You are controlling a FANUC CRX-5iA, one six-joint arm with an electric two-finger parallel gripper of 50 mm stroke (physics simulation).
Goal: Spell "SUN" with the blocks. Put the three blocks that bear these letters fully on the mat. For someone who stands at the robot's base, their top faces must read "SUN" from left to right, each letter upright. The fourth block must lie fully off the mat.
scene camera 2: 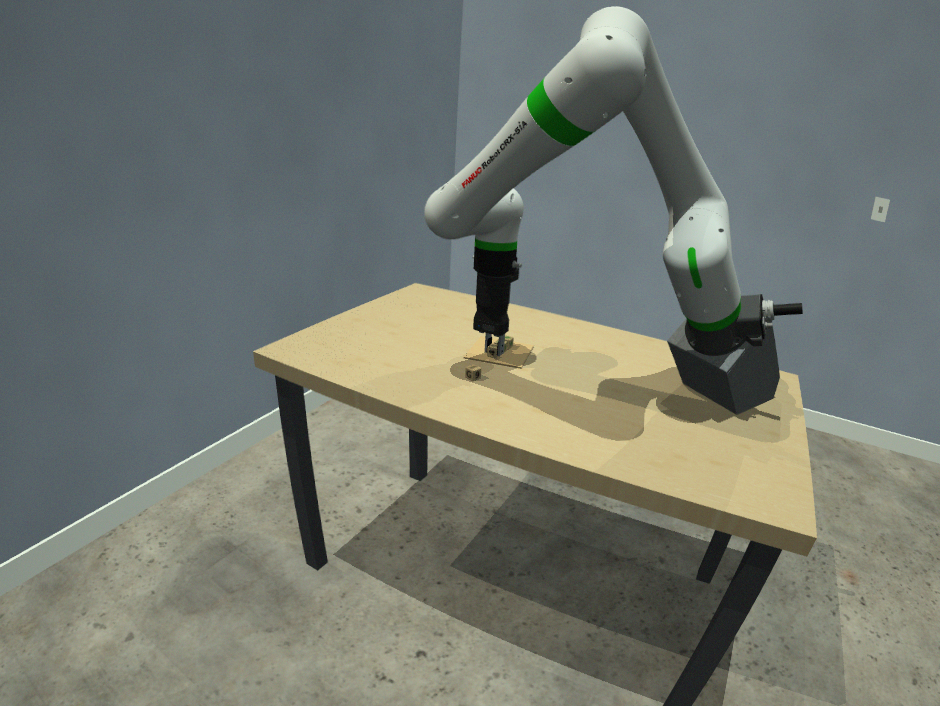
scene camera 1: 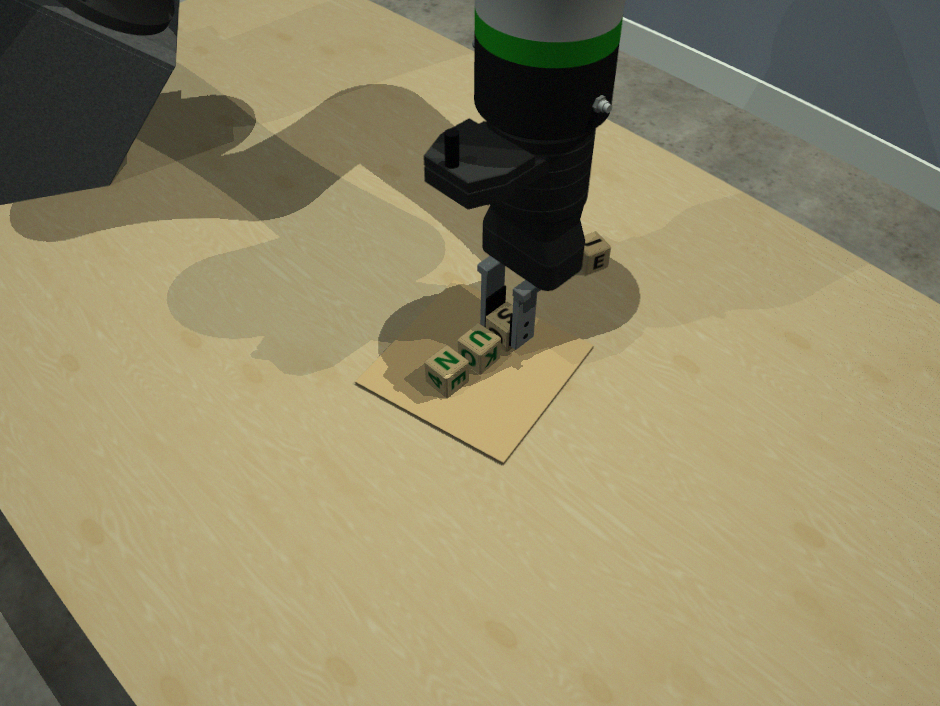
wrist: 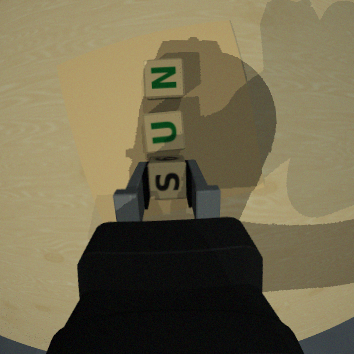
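My gripper (scene camera 1: pixel 504 332) (scene camera 2: pixel 492 352) (wrist: pixel 166 174) is shut on the S block (scene camera 1: pixel 500 322) (wrist: pixel 167 181), low at the mat (scene camera 1: pixel 516 417) (scene camera 2: pixel 516 360) (wrist: pixel 100 115); contact beneath is hidden. Its black S faces up. The U block (scene camera 1: pixel 479 347) (wrist: pixel 164 132) sits on the mat beside it, with a narrow gap in the wrist view. The N block (scene camera 1: pixel 446 370) (wrist: pixel 164 78) sits on the mat beyond U. From the base the row reads S, U, N, letters upright. The fourth block (scene camera 1: pixel 596 253) (scene camera 2: pixel 473 373), with E on one side, lies off the mat.
The wooden table (scene camera 1: pixel 303 531) (scene camera 2: pixel 364 349) carries the dark robot pedestal (scene camera 1: pixel 68 113) (scene camera 2: pixel 729 372) at the base end. The fourth block stands beyond the S end of the row. Arm shadows cross the mat and table.
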